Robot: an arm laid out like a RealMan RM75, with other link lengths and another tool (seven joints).
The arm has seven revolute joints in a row. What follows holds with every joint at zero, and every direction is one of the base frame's. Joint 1 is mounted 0.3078 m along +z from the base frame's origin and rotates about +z. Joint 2 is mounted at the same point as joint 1 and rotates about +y. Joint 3 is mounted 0.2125 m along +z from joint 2 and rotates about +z. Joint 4 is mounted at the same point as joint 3 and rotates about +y. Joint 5 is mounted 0.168 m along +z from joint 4 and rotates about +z. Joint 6 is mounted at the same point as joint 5 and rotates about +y. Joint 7 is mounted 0.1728 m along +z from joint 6 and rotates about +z. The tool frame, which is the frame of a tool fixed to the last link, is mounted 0.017 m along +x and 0.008 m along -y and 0.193 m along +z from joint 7; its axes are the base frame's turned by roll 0, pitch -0.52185 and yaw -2.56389 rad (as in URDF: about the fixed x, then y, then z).
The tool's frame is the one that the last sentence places.
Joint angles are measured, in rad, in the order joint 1, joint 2, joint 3, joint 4, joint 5, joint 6, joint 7. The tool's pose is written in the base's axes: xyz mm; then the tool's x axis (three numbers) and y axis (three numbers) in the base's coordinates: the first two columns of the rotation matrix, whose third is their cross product. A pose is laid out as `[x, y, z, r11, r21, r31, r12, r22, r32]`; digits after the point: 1 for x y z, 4 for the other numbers.
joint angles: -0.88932 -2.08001 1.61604 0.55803 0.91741 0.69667 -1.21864
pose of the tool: [59.3, 502.8, -107.7, -0.5206, 0.5988, -0.6086, 0.0939, 0.7487, 0.6563]
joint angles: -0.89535 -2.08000 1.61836 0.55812 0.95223 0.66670 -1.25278
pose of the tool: [50.4, 507.5, -112.4, -0.5489, 0.5868, -0.5953, 0.0937, 0.7509, 0.6538]
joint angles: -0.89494 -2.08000 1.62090 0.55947 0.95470 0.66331 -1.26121
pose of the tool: [49.5, 507.6, -113.1, -0.5519, 0.5823, -0.5969, 0.0897, 0.7531, 0.6517]
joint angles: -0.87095 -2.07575 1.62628 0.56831 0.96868 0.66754 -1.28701
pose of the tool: [38.8, 506.1, -114.3, -0.5647, 0.5623, -0.6041, 0.0720, 0.7628, 0.6427]
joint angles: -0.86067 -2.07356 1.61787 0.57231 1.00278 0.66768 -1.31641
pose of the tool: [30.3, 506.6, -115.7, -0.5792, 0.5483, -0.6032, 0.0643, 0.7684, 0.6367]
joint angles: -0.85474 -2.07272 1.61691 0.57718 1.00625 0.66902 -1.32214
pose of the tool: [29.0, 506.5, -115.0, -0.5798, 0.5455, -0.6052, 0.0597, 0.7692, 0.6362]
